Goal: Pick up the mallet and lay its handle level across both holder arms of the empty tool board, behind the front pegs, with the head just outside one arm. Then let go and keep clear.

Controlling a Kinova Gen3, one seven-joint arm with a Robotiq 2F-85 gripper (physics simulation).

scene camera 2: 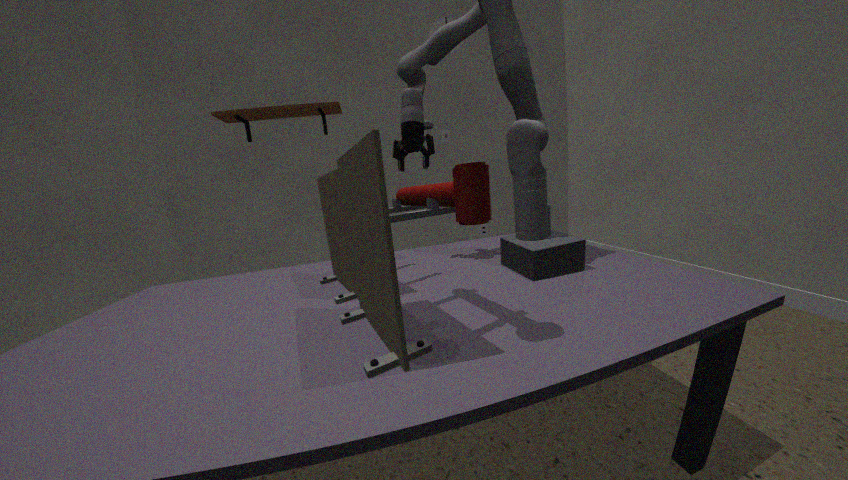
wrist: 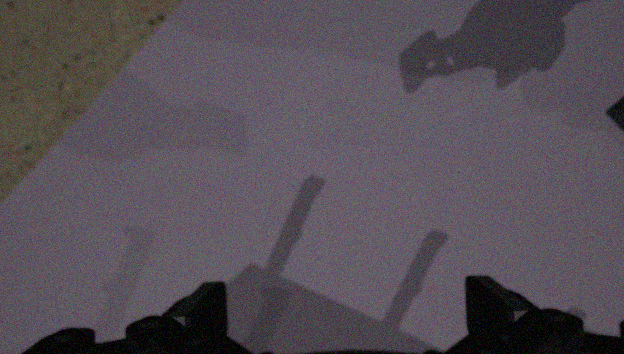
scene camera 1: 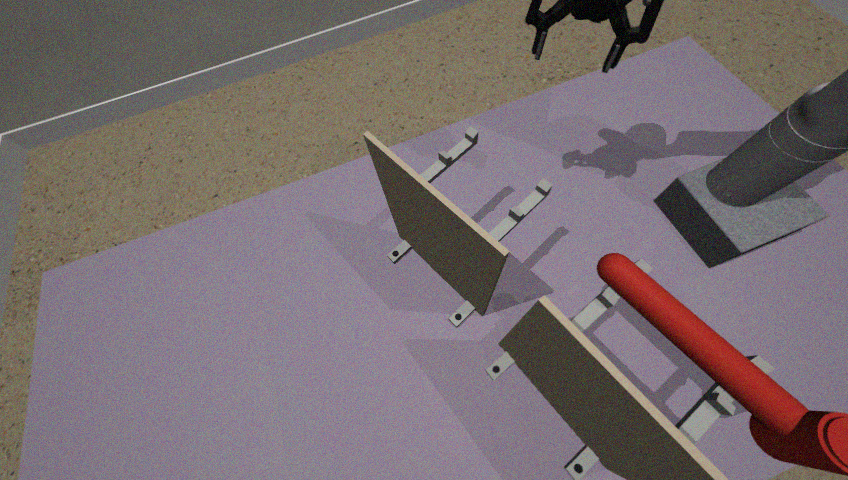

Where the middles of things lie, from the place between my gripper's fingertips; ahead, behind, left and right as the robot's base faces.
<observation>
Right now my hand is 380 mm to the right of the red mallet [scene camera 1: 781,426], 80 mm above it and 70 mm short of it.
</observation>
